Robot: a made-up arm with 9 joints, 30 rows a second.
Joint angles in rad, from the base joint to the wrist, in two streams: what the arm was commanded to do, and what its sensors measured. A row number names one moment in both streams.
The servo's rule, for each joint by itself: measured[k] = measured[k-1] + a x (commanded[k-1-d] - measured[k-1]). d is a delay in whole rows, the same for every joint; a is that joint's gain. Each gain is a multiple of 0.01, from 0.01 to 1. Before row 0 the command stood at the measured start. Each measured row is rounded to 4 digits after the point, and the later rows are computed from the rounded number. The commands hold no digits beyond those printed.
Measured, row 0:
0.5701 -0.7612 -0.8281 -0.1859 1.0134 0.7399 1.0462 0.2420 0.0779
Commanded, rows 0 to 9:
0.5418 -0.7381 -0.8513 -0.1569 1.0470 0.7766 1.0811 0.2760 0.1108
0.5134 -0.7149 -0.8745 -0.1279 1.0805 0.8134 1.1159 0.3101 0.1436
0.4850 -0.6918 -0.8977 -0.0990 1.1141 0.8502 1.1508 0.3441 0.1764
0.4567 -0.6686 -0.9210 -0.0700 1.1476 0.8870 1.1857 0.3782 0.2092
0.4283 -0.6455 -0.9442 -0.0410 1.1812 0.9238 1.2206 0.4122 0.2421
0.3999 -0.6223 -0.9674 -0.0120 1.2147 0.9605 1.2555 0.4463 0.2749
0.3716 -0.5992 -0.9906 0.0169 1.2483 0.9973 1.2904 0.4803 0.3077
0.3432 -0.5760 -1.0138 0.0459 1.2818 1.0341 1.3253 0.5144 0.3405
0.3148 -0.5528 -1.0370 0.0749 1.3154 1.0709 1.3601 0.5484 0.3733
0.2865 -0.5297 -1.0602 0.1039 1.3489 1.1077 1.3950 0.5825 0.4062
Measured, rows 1 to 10:
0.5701 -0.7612 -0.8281 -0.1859 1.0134 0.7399 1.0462 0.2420 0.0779
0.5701 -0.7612 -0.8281 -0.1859 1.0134 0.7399 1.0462 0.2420 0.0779
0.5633 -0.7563 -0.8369 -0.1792 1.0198 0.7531 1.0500 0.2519 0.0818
0.5513 -0.7476 -0.8512 -0.1674 1.0313 0.7748 1.0572 0.2688 0.0892
0.5354 -0.7359 -0.8689 -0.1517 1.0470 0.8019 1.0675 0.2906 0.0997
0.5165 -0.7218 -0.8887 -0.1329 1.0661 0.8325 1.0805 0.3160 0.1128
0.4953 -0.7058 -0.9098 -0.1118 1.0880 0.8654 1.0959 0.3439 0.1283
0.4724 -0.6883 -0.9317 -0.0888 1.1121 0.8996 1.1135 0.3736 0.1459
0.4482 -0.6696 -0.9541 -0.0645 1.1380 0.9348 1.1330 0.4045 0.1653
0.4230 -0.6499 -0.9768 -0.0391 1.1653 0.9705 1.1542 0.4364 0.1863
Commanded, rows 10 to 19:
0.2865 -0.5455 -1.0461 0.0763 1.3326 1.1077 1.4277 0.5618 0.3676
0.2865 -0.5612 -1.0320 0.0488 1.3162 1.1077 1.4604 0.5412 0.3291
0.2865 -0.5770 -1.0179 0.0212 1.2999 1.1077 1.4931 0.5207 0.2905
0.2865 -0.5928 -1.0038 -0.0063 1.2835 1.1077 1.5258 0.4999 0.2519
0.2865 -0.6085 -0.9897 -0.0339 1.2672 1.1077 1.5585 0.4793 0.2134
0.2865 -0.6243 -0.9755 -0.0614 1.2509 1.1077 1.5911 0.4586 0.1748
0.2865 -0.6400 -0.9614 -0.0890 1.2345 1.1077 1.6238 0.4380 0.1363
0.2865 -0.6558 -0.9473 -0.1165 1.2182 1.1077 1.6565 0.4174 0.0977
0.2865 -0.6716 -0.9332 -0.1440 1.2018 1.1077 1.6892 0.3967 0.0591
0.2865 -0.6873 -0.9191 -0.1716 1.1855 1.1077 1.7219 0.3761 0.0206
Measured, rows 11 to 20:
0.3970 -0.6295 -0.9997 -0.0129 1.1938 1.0066 1.1768 0.4689 0.2087
0.3705 -0.6085 -1.0227 0.0140 1.2233 1.0430 1.2008 0.5018 0.2324
0.3503 -0.5953 -1.0316 0.0283 1.2441 1.0663 1.2258 0.5192 0.2486
0.3350 -0.5881 -1.0318 0.0330 1.2578 1.0812 1.2516 0.5256 0.2583
0.3234 -0.5858 -1.0265 0.0303 1.2658 1.0907 1.2782 0.5242 0.2622
0.3145 -0.5873 -1.0179 0.0219 1.2692 1.0968 1.3054 0.5172 0.2610
0.3078 -0.5918 -1.0072 0.0091 1.2688 1.1007 1.3332 0.5062 0.2553
0.3027 -0.5986 -0.9952 -0.0071 1.2654 1.1032 1.3616 0.4924 0.2456
0.2988 -0.6073 -0.9824 -0.0259 1.2595 1.1048 1.3904 0.4766 0.2325
0.2958 -0.6175 -0.9691 -0.0467 1.2517 1.1058 1.4197 0.4594 0.2163

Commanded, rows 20 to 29:
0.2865 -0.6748 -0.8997 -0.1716 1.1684 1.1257 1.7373 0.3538 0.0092
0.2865 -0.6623 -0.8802 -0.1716 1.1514 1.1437 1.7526 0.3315 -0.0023
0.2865 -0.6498 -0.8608 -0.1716 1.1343 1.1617 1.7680 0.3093 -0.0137
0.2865 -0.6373 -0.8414 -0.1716 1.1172 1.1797 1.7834 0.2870 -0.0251
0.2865 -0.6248 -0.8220 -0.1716 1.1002 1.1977 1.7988 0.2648 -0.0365
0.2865 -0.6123 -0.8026 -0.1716 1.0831 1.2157 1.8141 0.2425 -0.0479
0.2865 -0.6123 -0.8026 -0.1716 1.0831 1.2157 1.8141 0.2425 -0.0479
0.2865 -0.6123 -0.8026 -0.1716 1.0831 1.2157 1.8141 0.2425 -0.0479
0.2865 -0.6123 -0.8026 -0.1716 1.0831 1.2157 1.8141 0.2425 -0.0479
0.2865 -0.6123 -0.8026 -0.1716 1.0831 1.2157 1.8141 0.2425 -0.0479
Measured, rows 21 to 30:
0.2936 -0.6289 -0.9555 -0.0691 1.2422 1.1065 1.4493 0.4412 0.1974
0.2919 -0.6412 -0.9417 -0.0927 1.2314 1.1069 1.4793 0.4223 0.1762
0.2906 -0.6483 -0.9257 -0.1108 1.2194 1.1137 1.5077 0.4024 0.1562
0.2896 -0.6512 -0.9084 -0.1248 1.2065 1.1245 1.5346 0.3818 0.1372
0.2889 -0.6509 -0.8903 -0.1356 1.1928 1.1379 1.5603 0.3608 0.1191
0.2883 -0.6480 -0.8717 -0.1439 1.1784 1.1529 1.5848 0.3394 0.1018
0.2879 -0.6431 -0.8528 -0.1503 1.1635 1.1690 1.6083 0.3178 0.0852
0.2876 -0.6366 -0.8337 -0.1552 1.1482 1.1858 1.6309 0.2960 0.0692
0.2873 -0.6315 -0.8219 -0.1590 1.1358 1.1966 1.6511 0.2805 0.0551
0.2871 -0.6275 -0.8146 -0.1619 1.1258 1.2035 1.6690 0.2695 0.0427

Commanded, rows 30 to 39:
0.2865 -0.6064 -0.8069 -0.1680 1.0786 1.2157 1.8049 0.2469 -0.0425
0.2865 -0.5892 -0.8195 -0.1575 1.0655 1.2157 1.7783 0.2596 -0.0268
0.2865 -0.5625 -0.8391 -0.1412 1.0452 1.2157 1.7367 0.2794 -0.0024
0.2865 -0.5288 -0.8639 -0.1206 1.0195 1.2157 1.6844 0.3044 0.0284
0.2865 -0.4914 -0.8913 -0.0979 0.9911 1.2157 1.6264 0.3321 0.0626
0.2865 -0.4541 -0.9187 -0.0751 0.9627 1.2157 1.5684 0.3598 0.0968
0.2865 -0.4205 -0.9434 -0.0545 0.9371 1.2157 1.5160 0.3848 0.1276
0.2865 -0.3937 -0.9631 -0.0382 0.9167 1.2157 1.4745 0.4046 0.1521
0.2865 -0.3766 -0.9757 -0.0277 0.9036 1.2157 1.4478 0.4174 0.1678
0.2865 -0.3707 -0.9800 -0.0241 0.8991 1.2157 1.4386 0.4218 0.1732
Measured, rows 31 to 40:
0.2870 -0.6243 -0.8100 -0.1641 1.1177 1.2079 1.6850 0.2617 0.0318
0.2869 -0.6218 -0.8072 -0.1658 1.1111 1.2107 1.6992 0.2561 0.0222
0.2868 -0.6186 -0.8071 -0.1663 1.1049 1.2125 1.7108 0.2534 0.0144
0.2867 -0.6124 -0.8118 -0.1643 1.0974 1.2137 1.7182 0.2552 0.0095
0.2867 -0.6019 -0.8222 -0.1590 1.0875 1.2144 1.7202 0.2622 0.0081
0.2867 -0.5865 -0.8380 -0.1502 1.0746 1.2149 1.7163 0.2744 0.0105
0.2867 -0.5665 -0.8583 -0.1382 1.0587 1.2152 1.7064 0.2911 0.0168
0.2867 -0.5429 -0.8813 -0.1237 1.0405 1.2154 1.6912 0.3110 0.0264
0.2867 -0.5172 -0.9049 -0.1078 1.0209 1.2155 1.6719 0.3324 0.0385
0.2867 -0.4913 -0.9270 -0.0918 1.0011 1.2156 1.6502 0.3533 0.0521

